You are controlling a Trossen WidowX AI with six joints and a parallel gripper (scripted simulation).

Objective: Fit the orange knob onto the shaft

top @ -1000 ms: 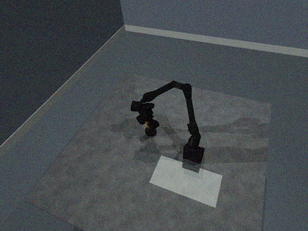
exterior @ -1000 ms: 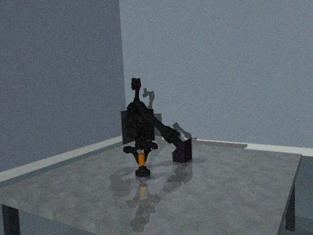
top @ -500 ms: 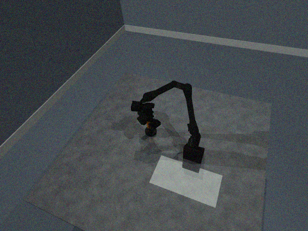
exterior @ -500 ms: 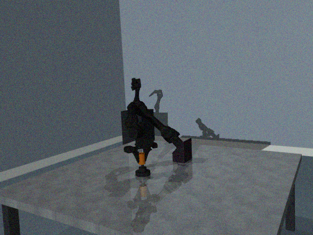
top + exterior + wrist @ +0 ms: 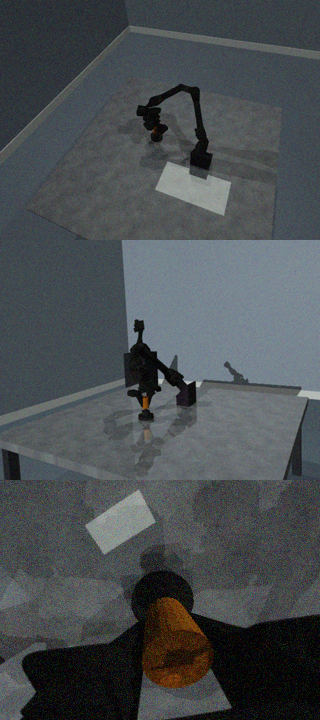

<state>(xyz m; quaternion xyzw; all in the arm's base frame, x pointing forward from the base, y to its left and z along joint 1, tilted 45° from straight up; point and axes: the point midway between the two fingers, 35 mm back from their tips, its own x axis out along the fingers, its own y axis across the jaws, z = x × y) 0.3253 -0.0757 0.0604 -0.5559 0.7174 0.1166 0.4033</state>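
The orange knob lies 20 mm above my gripper tip. Round my gripper tip: round pedestal 40 mm below.
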